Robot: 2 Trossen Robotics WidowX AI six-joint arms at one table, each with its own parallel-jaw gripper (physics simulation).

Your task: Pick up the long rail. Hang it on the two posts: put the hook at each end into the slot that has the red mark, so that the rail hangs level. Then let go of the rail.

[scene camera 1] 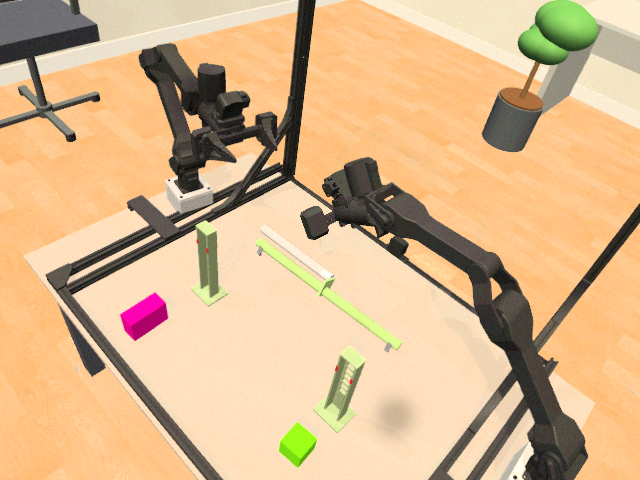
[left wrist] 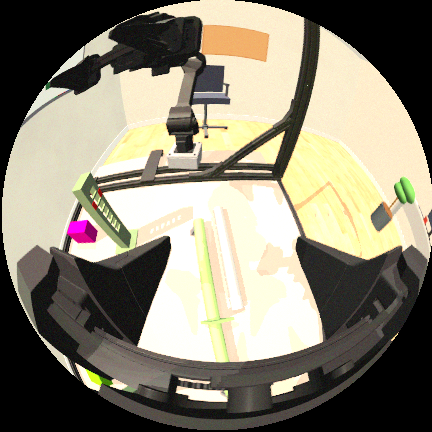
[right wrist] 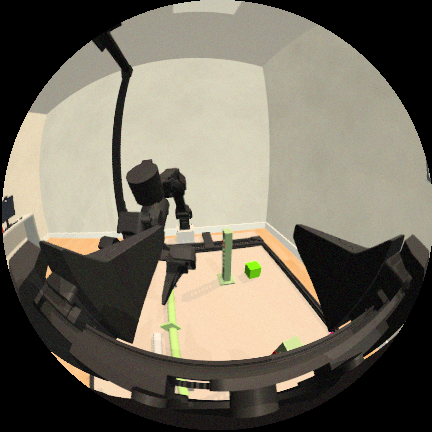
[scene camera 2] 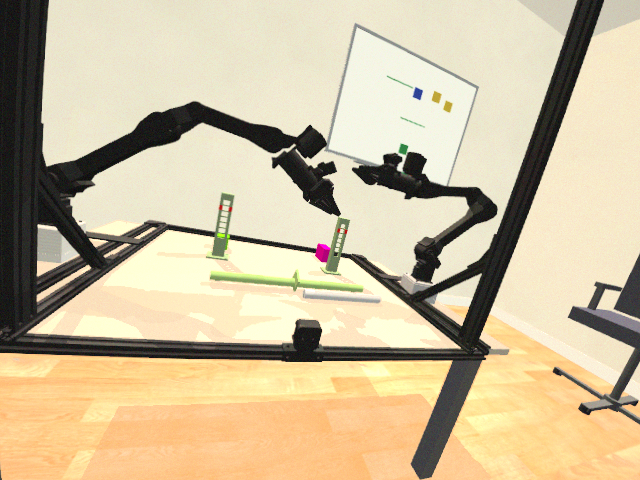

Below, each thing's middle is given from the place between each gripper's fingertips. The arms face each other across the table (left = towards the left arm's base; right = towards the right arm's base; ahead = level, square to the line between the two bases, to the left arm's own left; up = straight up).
Scene:
Right now my left hand is 1 cm short of the light-green rail [scene camera 1: 323, 289], 7 cm to the right of it and 21 cm above it. The rest, counted from my left hand: magenta block [scene camera 1: 140, 319] 39 cm ahead, 14 cm to the right, 21 cm below; white bar [scene camera 1: 267, 231] 3 cm behind, 8 cm to the right, 23 cm below; green block [scene camera 1: 298, 443] 33 cm ahead, 30 cm to the left, 22 cm below.
My right hand is 36 cm above the light-green rail, 14 cm to the right of it and 11 cm past it. Round my right hand: magenta block (37 cm below, 26 cm ahead, 6 cm to the right); white bar (38 cm below, 16 cm behind); green block (38 cm to the left, 37 cm below, 21 cm ahead).

